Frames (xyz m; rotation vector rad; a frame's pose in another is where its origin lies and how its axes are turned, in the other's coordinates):
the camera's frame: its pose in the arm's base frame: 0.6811 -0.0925 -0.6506 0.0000 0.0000 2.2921
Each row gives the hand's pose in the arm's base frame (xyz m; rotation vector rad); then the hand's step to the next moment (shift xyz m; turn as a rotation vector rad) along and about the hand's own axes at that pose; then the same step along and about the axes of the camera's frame.
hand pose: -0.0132 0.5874 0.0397 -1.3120 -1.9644 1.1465
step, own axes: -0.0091 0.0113 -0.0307 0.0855 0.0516 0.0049
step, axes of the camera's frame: -0.0181 -0.0280 0.0064 0.0730 -0.0465 -0.0501
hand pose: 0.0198 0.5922 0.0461 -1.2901 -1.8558 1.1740
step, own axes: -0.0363 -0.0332 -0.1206 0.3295 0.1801 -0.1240
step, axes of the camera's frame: -0.0651 -0.0759 0.0835 0.2411 -0.2922 -0.1133
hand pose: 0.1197 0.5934 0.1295 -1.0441 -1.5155 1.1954
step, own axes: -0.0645 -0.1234 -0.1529 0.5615 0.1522 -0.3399
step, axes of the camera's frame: -0.1397 -0.0814 0.1289 0.3368 -0.5830 -0.0265
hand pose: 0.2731 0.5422 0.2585 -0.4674 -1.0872 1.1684
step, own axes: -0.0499 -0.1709 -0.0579 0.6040 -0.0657 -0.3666
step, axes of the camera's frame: -0.1618 -0.0385 0.0860 0.2218 -0.6571 0.1504
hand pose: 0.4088 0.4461 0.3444 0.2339 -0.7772 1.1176
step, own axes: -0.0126 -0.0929 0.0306 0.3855 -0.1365 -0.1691
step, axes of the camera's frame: -0.0930 -0.0046 0.0325 0.0483 -0.4090 0.1619
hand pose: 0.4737 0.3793 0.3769 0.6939 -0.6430 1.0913
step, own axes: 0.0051 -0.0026 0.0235 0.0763 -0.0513 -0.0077
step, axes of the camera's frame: -0.0128 0.0097 0.0181 -0.0237 -0.0777 0.0437
